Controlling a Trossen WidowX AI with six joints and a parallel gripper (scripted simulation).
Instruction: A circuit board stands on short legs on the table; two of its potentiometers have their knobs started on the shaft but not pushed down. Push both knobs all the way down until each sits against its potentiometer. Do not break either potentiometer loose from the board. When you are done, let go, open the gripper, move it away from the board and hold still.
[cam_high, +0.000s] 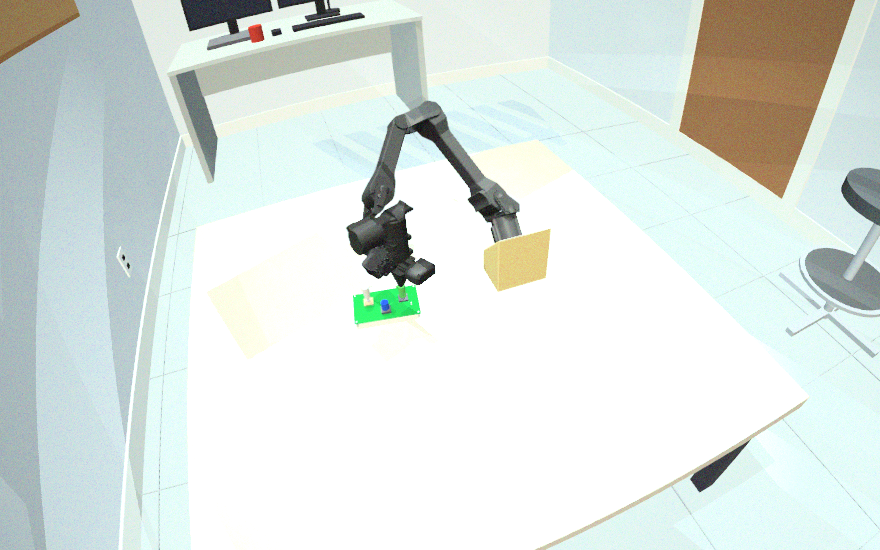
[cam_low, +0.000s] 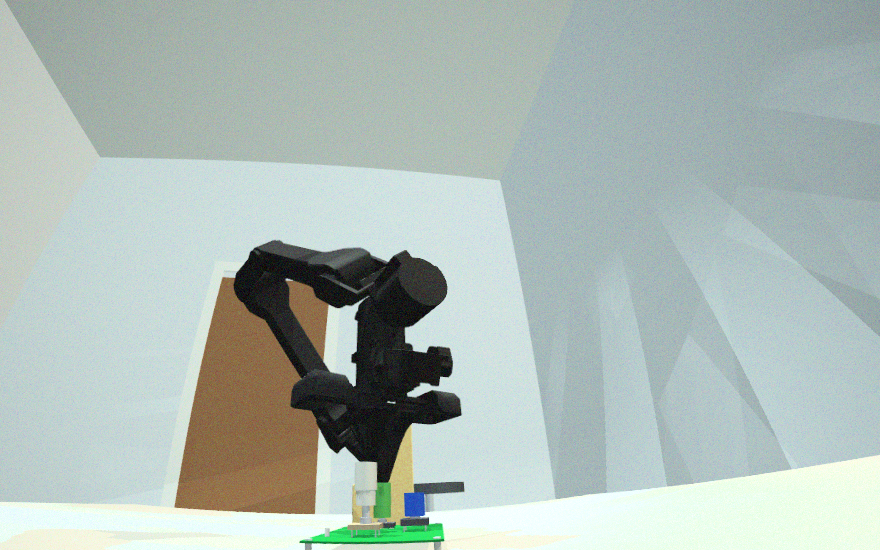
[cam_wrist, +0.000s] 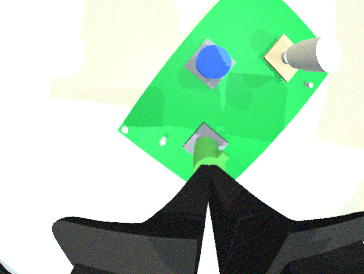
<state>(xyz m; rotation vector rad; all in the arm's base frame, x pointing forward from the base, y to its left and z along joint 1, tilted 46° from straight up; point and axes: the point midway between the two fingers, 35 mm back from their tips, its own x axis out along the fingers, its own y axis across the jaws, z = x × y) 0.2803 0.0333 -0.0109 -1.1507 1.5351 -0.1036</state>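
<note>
My gripper tip is now 20 mm above the green knob. Round my gripper tip: grey-white knob (90 mm ahead, 10 mm to the right, 10 mm below).
</note>
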